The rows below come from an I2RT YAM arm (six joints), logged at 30 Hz.
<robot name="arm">
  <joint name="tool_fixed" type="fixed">
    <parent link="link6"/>
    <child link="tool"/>
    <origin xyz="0 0 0" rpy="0 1.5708 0"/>
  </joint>
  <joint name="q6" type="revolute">
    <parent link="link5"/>
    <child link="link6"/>
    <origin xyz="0.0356 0 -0.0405" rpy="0 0 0"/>
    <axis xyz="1 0 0"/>
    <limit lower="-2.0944" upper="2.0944"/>
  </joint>
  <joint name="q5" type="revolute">
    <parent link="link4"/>
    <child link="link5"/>
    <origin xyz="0.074 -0.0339 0.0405" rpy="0 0 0"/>
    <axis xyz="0 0 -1"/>
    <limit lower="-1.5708" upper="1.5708"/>
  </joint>
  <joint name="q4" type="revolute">
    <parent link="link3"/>
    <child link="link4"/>
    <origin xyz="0.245 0.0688 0.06" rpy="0 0 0"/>
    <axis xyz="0 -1 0"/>
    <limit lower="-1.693" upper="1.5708"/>
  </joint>
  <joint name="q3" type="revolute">
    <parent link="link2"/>
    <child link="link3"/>
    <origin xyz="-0.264 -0.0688 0" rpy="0 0 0"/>
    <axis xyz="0 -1 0"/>
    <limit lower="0" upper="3.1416"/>
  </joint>
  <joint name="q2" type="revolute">
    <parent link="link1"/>
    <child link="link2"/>
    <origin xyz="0.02 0.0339 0.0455" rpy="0 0 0"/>
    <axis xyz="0 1 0"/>
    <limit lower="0" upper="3.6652"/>
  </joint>
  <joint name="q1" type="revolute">
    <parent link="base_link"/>
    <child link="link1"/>
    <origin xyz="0 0 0.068" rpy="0 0 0"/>
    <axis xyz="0 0 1"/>
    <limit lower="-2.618" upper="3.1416"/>
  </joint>
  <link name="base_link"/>
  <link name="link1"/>
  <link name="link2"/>
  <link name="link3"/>
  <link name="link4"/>
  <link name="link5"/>
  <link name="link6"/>
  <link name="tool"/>
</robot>
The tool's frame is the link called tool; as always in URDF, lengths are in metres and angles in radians.
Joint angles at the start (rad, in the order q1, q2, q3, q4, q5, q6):
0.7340, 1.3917, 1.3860, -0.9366, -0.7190, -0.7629
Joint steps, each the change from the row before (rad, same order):
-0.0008, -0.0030, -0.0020, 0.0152, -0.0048, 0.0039
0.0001, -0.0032, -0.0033, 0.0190, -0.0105, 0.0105
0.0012, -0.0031, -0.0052, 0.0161, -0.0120, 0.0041
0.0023, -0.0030, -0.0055, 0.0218, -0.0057, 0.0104
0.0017, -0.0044, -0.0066, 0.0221, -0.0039, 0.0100
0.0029, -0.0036, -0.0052, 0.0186, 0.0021, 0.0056
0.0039, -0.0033, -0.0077, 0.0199, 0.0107, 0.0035
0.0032, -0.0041, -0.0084, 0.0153, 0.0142, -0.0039
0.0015, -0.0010, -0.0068, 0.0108, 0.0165, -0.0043
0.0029, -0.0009, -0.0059, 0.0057, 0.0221, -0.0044
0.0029, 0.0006, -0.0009, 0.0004, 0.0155, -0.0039
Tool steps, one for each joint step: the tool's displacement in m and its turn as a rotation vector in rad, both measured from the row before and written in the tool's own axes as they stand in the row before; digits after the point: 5 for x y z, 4 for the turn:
-0.00101, -0.00043, -0.00058, 0.0056, -0.0121, -0.0063
-0.00126, -0.00031, -0.00026, 0.0019, -0.0175, -0.0021
-0.00074, 0.00016, 0.00028, -0.0028, -0.0158, -0.0060
-0.00106, -0.00019, 0.00054, 0.0034, -0.0144, -0.0040
-0.00089, -0.00004, 0.00024, 0.0053, -0.0135, -0.0046
-0.00089, 0.00006, 0.00043, 0.0073, -0.0081, -0.0076
-0.00022, -0.00004, 0.00108, 0.0123, -0.0018, -0.0092
0.00036, 0.00023, 0.00084, 0.0134, 0.0029, -0.0130
0.00103, -0.00042, 0.00109, 0.0136, 0.0079, -0.0084
0.00113, -0.00001, 0.00121, 0.0145, 0.0139, -0.0064
0.00027, 0.00004, 0.00079, 0.0086, 0.0106, -0.0048

